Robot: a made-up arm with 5 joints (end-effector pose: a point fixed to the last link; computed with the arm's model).
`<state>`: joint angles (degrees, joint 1 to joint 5).
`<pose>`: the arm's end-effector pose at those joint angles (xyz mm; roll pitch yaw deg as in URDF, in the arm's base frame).
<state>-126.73 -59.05 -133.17 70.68 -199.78</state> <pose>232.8 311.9 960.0 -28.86 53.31 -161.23</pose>
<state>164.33 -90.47 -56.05 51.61 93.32</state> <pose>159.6 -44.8 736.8 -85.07 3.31 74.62</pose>
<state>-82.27 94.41 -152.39 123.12 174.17</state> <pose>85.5 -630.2 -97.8 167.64 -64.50 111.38</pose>
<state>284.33 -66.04 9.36 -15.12 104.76</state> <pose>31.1 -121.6 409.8 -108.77 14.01 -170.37</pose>
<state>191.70 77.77 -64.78 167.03 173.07</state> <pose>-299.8 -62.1 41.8 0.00 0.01 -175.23</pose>
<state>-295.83 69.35 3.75 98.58 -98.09</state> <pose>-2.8 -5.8 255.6 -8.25 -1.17 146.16</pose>
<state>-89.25 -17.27 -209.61 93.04 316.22</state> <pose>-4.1 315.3 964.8 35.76 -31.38 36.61</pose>
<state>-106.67 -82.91 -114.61 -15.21 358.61</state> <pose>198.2 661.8 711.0 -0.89 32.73 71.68</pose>
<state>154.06 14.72 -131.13 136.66 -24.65</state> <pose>-429.9 209.1 681.9 -171.26 18.33 -179.88</pose>
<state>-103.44 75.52 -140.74 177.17 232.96</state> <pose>-135.9 -568.9 164.8 -63.22 -33.97 -29.19</pose>
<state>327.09 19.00 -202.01 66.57 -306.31</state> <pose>143.2 -92.6 1055.6 -58.31 -32.02 -141.03</pose>
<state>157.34 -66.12 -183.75 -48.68 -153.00</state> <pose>665.9 -278.0 383.4 -140.17 -51.50 -69.48</pose>
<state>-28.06 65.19 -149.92 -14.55 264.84</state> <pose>725.2 -386.5 501.0 80.67 5.09 61.10</pose>
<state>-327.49 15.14 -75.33 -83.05 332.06</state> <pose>414.6 264.3 660.0 19.28 -31.91 179.01</pose>
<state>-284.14 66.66 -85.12 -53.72 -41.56</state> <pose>171.9 682.4 102.0 115.84 -45.43 146.83</pose>
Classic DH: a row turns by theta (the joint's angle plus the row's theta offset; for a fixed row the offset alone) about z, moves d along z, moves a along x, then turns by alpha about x. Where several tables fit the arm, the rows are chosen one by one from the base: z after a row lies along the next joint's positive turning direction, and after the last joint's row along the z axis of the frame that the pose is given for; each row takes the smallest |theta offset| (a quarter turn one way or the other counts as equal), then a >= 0, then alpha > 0; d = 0 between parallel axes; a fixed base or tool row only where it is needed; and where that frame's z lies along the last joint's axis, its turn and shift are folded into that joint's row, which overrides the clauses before.
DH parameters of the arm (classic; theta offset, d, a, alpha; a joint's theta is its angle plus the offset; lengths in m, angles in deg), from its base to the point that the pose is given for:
joint 1: 0 0.25 0 -90
joint 2: -79.34 0 0.3999 0
joint 3: -23.38 0 -0.3362 0
joint 4: -77.29 0 -0.092 90
joint 5: 180 0.117 0 0

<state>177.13 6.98 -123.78 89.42 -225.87</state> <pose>-515.4 25.8 783.5 -159.60 18.68 46.39</pose>
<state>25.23 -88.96 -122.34 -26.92 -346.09</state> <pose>-699.4 -329.5 556.2 21.21 55.61 -129.58</pose>
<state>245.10 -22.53 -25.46 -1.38 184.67</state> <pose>-151.4 -326.2 470.5 174.58 49.16 57.95</pose>
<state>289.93 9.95 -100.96 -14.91 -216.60</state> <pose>189.1 -521.4 824.7 -64.42 50.53 -139.79</pose>
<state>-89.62 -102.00 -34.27 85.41 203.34</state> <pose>-0.5 77.8 526.3 154.03 45.42 56.02</pose>
